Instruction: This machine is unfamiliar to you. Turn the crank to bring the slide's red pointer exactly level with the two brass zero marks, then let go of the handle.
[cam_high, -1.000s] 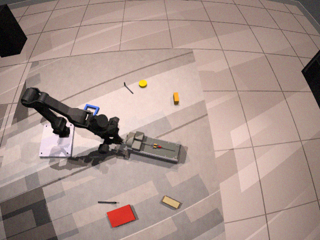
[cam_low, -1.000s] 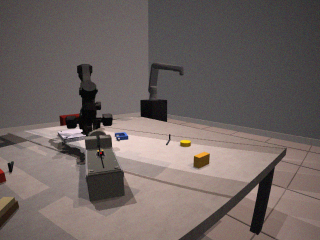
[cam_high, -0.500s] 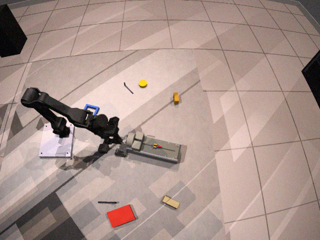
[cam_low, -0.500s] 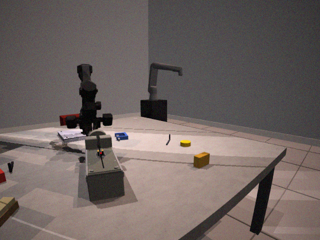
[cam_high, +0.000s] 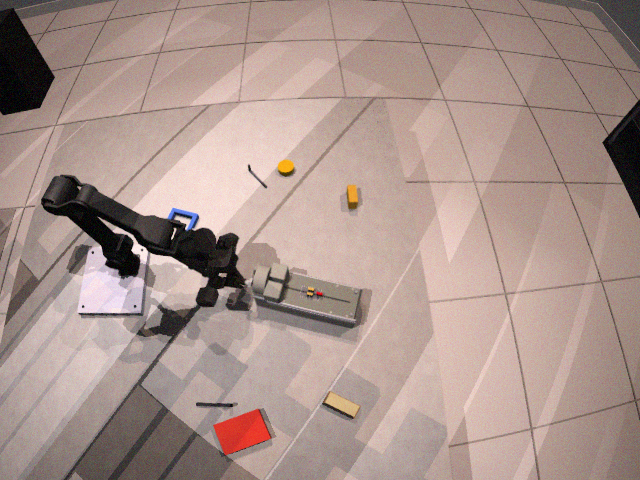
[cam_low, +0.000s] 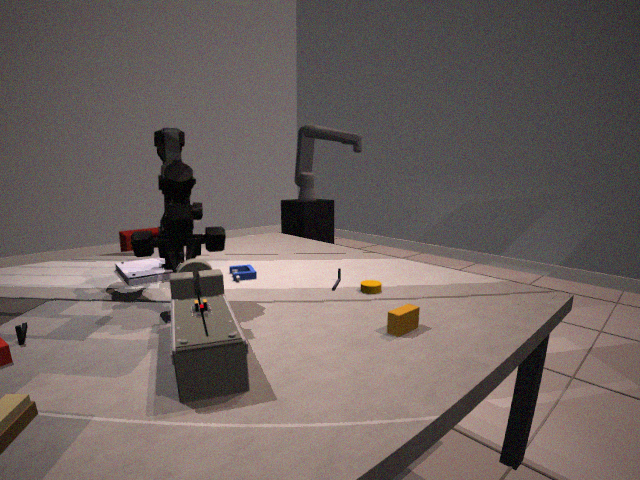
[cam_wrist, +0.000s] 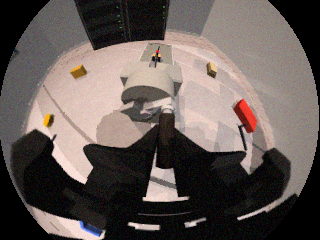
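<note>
Now: gripper tip 20 mm below the dark crank handle, 20 mm past it and 10 mm to the right of it. From my gripper tip the other things lie so: blue block 240 mm to the left, 200 mm behind, 70 mm below; then red plate 360 mm to the right, 70 mm below, 30 mm behind; then red pointer 190 mm ahead, 40 mm to the right.
</note>
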